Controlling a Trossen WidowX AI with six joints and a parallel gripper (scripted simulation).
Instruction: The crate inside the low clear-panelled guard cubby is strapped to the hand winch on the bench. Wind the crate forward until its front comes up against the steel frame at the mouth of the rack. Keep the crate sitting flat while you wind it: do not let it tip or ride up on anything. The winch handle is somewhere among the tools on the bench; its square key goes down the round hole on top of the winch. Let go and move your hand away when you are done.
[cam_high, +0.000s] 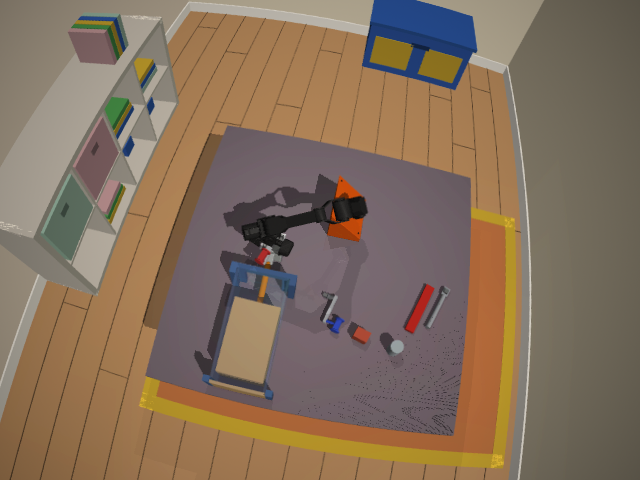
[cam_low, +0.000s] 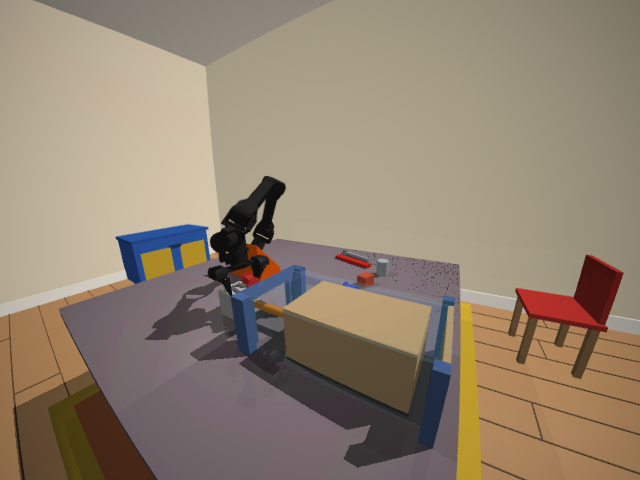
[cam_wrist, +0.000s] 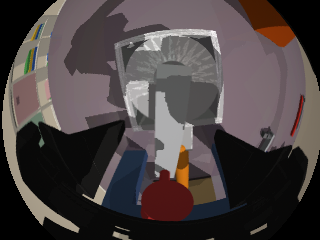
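Right now the winch handle is 2 cm ahead of my gripper tip and 1 cm above it. The rest, counted from my gripper tip: blue frame (12 cm ahead, 2 cm to the left, 1 cm above); then grey winch (6 cm below, 6 cm behind, 1 cm to the right); then red grip (6 cm ahead, 4 cm above, 1 cm to the right).
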